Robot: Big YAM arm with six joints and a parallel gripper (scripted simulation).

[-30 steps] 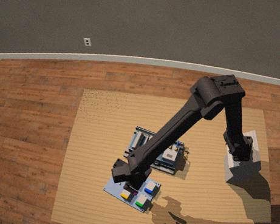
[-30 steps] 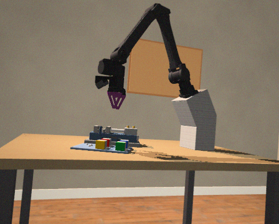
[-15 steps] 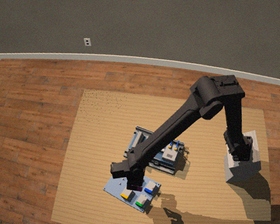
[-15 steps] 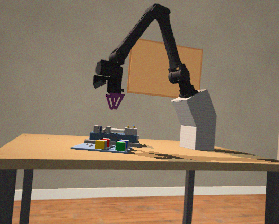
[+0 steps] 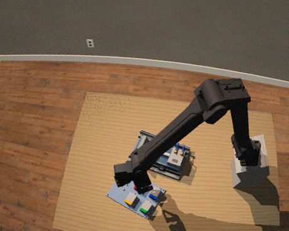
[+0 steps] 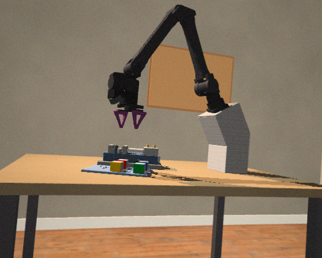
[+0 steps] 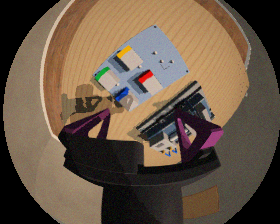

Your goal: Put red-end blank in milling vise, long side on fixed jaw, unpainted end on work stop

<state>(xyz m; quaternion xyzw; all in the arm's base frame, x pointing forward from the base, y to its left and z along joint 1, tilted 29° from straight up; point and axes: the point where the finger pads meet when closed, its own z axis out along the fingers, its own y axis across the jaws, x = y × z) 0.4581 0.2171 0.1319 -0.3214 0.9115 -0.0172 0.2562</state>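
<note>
My hand is 1 cm short of the red-ended blank, 2 cm to the left of it and 16 cm above it. Also, from my hand: blue-ended blank (7 cm behind, 16 cm below); then light blue plate (2 cm ahead, 2 cm to the left, 18 cm below); then yellow-ended blank (3 cm ahead, 7 cm to the left, 16 cm below).
</note>
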